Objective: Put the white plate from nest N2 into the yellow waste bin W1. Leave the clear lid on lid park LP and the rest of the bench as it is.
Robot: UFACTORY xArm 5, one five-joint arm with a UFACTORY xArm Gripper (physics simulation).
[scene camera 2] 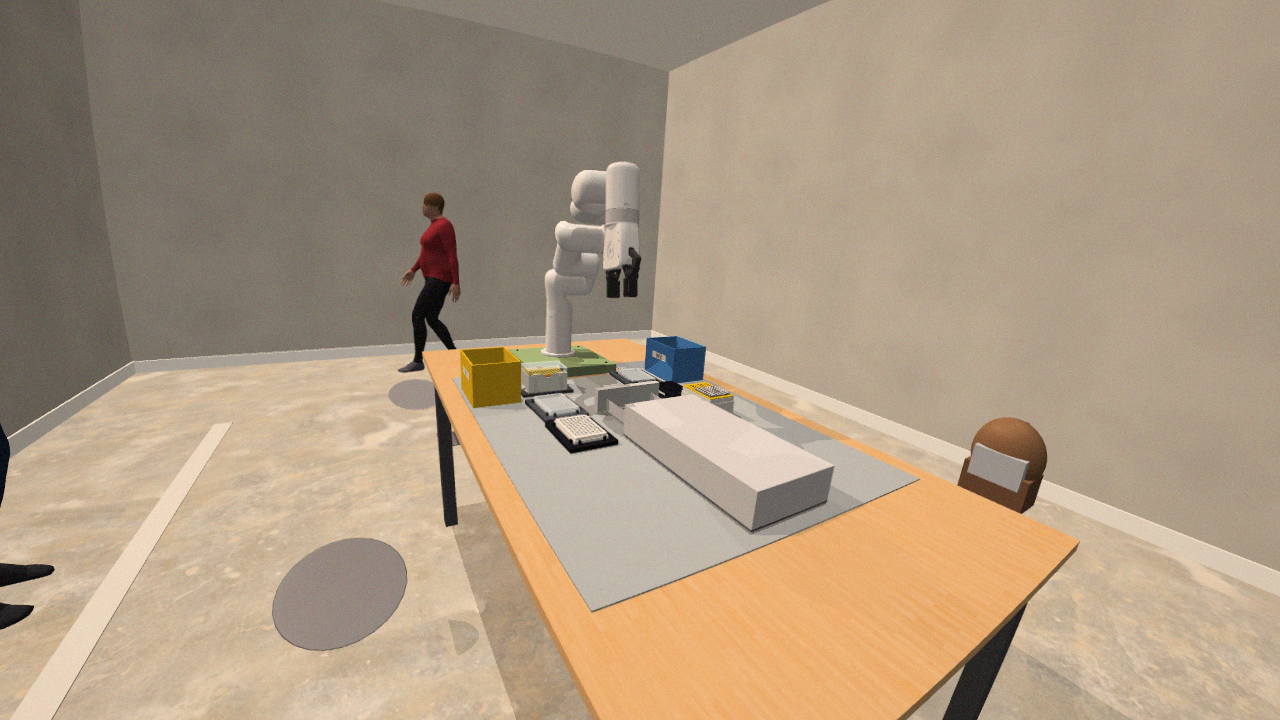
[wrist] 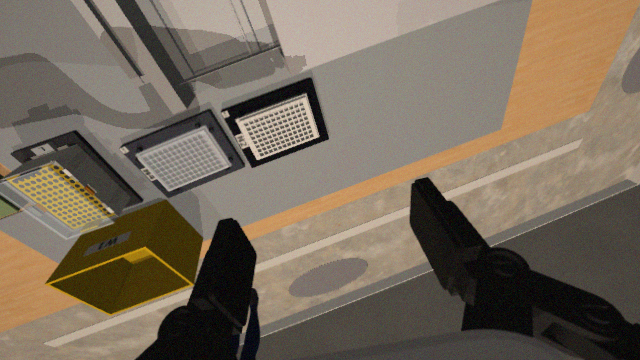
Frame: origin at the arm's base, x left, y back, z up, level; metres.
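Seen in the pictures: gripper, between the fingertips: (scene camera 2: 621, 297) (wrist: 326, 219); arm's base, origin of its link: (scene camera 2: 558, 353).
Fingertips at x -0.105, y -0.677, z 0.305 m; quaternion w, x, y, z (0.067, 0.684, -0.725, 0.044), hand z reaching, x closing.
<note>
Pixels of each thing's top centre, then the offset from my fingertips to it. "*": a spot on its surface instead.
- white plate, centre of its top: (wrist: 280, 130) (scene camera 2: 580, 425) dx -0.081, dy +0.021, dz -0.308 m
- yellow waste bin W1, centre of its top: (wrist: 125, 284) (scene camera 2: 489, 355) dx -0.216, dy +0.378, dz -0.214 m
- translucent grey gridded piece, centre of its top: (wrist: 185, 162) (scene camera 2: 556, 401) dx -0.078, dy +0.197, dz -0.308 m
- smooth translucent piece, centre of its top: (scene camera 2: 635, 374) dx +0.270, dy +0.374, dz -0.315 m
- clear box with a yellow rack, centre of its top: (wrist: 57, 207) (scene camera 2: 544, 365) dx -0.053, dy +0.375, dz -0.257 m
- blue bin, centre of its top: (scene camera 2: 675, 342) dx +0.430, dy +0.382, dz -0.214 m
- yellow-topped rack, centre of its top: (scene camera 2: 708, 388) dx +0.298, dy +0.022, dz -0.257 m
- upright grey panel, a spot on its surface: (scene camera 2: 617, 394) * dx +0.072, dy +0.128, dz -0.283 m
The white plate (scene camera 2: 581, 429) (wrist: 279, 127) with a grid of wells sits flat in a black nest. Its label is too small to read surely. The yellow waste bin W1 (scene camera 2: 490, 380) (wrist: 167, 227) stands upright with its top open, near the table's left edge in the scene view. A translucent grey gridded piece (scene camera 2: 558, 405) (wrist: 185, 157) lies in the dark holder between plate and bin. Another smooth translucent piece (scene camera 2: 636, 375) lies near the blue bin; I cannot tell surely which is the clear lid. My gripper (scene camera 2: 622, 293) (wrist: 326, 219) is open and empty, pointing down high above the bench.
A clear box with a yellow rack (scene camera 2: 545, 376) (wrist: 60, 195) stands beside the yellow bin. A blue bin (scene camera 2: 675, 360), a yellow-topped rack (scene camera 2: 710, 390) and a long pale block (scene camera 2: 716, 438) (wrist: 350, 25) with an upright grey panel (scene camera 2: 617, 394) stand across the bench. A person (scene camera 2: 436, 250) walks behind.
</note>
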